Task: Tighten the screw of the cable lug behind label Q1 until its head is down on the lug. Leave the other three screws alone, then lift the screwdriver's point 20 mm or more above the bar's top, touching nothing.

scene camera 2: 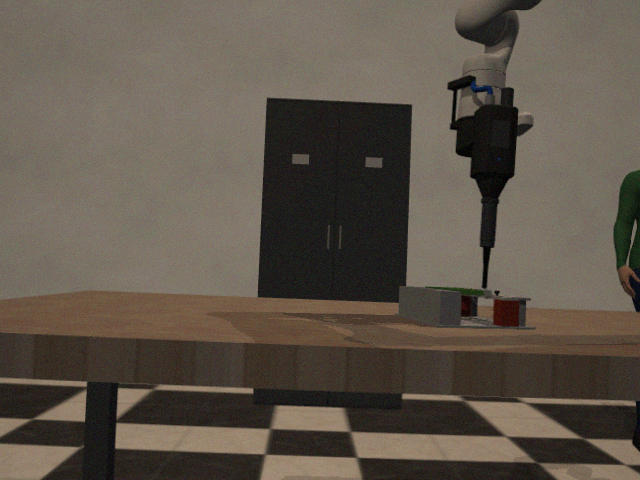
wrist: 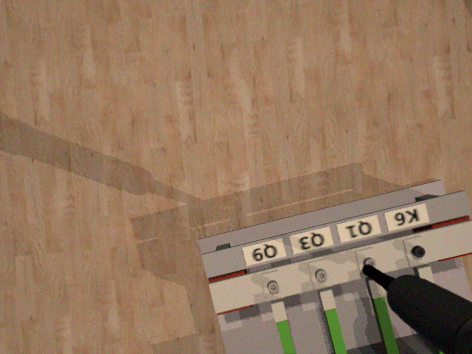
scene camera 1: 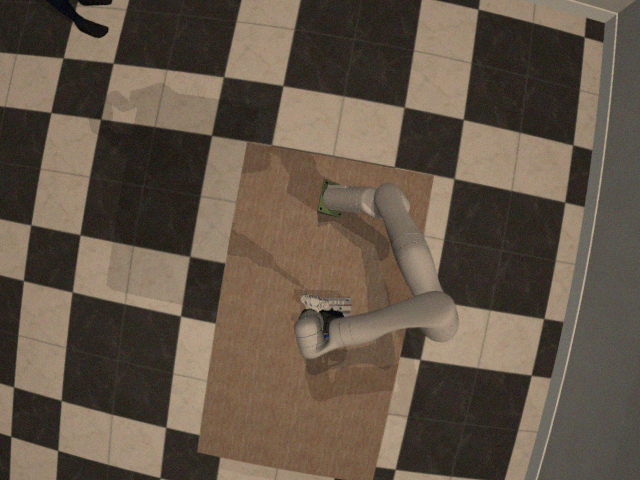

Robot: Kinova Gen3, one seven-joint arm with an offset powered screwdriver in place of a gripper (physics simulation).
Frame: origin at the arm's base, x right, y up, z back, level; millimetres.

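Seen in the pictures: hand, tool point: [scene camera 2: 484, 289] [wrist: 366, 269] [scene camera 1: 331, 309]; arm's base, link origin: [scene camera 1: 332, 197].
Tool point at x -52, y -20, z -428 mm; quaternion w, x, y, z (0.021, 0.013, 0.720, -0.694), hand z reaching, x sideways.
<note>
Offsets run from my tool point to a thing's middle. "spot": to the spot under its first point. Level surfaces: height alone.
The black screwdriver [scene camera 2: 484, 287] [wrist: 367, 269] points down at the bar [scene camera 2: 518, 298] [wrist: 231, 296]. In the wrist view its point overlaps the near edge of the grey screw {dy -6, dx -3, dz +3 mm} [wrist: 370, 261] behind label Q1 {dy -7, dx -1, dz +25 mm} [wrist: 358, 229]. In scene camera 2 the point is close above the bar; whether it touches the screw I cannot tell. The Q1 head looks grey and low. The Q3 screw {dy -7, dx +29, dz +0 mm} [wrist: 321, 275] and Q9 screw {dy -7, dx +61, dz -3 mm} [wrist: 272, 286] look similar. The K6 screw {dy -7, dx -35, dz +6 mm} [wrist: 418, 251] [scene camera 2: 496, 292] is dark and stands up. The tool has no fingers. Scene camera 1 hides the point under the arm.
Green cables {spot: dy +0, dx +26, dz -36 mm} [wrist: 334, 330] [scene camera 2: 453, 290] run from the lugs. Red supports {spot: dy -28, dx -76, dz +5 mm} [scene camera 2: 506, 312] carry the bar, beside a grey block {spot: dy -24, dx -15, dz -98 mm} [scene camera 2: 421, 304] on the wooden table {dy -50 mm} [scene camera 1: 268, 403] [scene camera 2: 170, 320]. The arm's green base plate [scene camera 1: 323, 205] is on the table. A person [scene camera 2: 629, 227] stands beyond the table.
</note>
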